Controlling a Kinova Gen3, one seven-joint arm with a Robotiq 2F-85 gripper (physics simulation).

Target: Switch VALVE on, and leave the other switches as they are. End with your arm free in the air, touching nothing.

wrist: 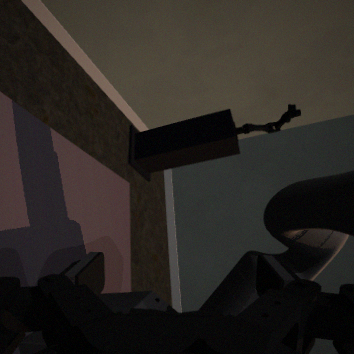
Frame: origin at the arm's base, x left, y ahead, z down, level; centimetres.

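Seen in the pictures: gripper, fingertip midpoint: (pixel 179 270).
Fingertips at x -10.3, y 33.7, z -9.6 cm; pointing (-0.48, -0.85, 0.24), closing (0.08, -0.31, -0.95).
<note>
A point is followed by its place in that frame.
My gripper (pixel 179 270) {x -10.3, y 33.7, z -9.6 cm} is open in the dark lower part of the wrist view. Its two fingers stand wide apart, with nothing between them. The VALVE switch and the other switches do not show in this view, so their positions cannot be told. No contact between the fingertips and another thing shows.
A pinkish surface (pixel 97 182) {x -37.5, y -1.7, z 22.4 cm} with a brown mottled border (pixel 150 235) and a pale edge lies at the left. Shadows fall on it. A long dark box (pixel 187 137) with a thin jointed piece (pixel 257 128) stands out from the border. A thick curved arm part (pixel 310 202) {x -18.1, y 16.9, z -20.2 cm} is at the right.
</note>
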